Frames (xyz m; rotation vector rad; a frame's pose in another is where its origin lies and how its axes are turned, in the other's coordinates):
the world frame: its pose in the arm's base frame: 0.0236 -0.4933 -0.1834 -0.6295 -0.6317 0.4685
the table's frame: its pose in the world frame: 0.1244 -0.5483 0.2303 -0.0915 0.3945 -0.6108
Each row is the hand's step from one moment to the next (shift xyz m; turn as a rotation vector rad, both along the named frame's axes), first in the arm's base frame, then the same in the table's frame.
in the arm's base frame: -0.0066 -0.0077 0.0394 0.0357 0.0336 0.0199
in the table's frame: 0.0134 -0.0266 0.0277 0.0368 0.0309 0.0222
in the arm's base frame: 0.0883 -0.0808 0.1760 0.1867 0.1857 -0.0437
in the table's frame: 0.1685 -0.1158 0.0591 0.1226 0.2369 0.0096
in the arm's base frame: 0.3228 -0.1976 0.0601 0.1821 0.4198 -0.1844
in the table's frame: 0.3337 -0.0774 -0.1718 0.0267 0.4913 0.0358
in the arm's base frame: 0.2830 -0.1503 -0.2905 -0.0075 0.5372 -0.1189
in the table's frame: 0.1303 0.1074 -0.3982 -0.1225 0.4919 0.2140
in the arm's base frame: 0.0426 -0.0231 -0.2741 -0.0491 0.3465 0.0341
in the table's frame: -0.0875 0.1208 -0.2350 -0.0664 0.2514 0.2367
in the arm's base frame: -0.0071 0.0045 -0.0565 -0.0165 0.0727 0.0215
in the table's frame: -0.0330 0.0270 -0.0380 -0.0127 0.0441 0.0626
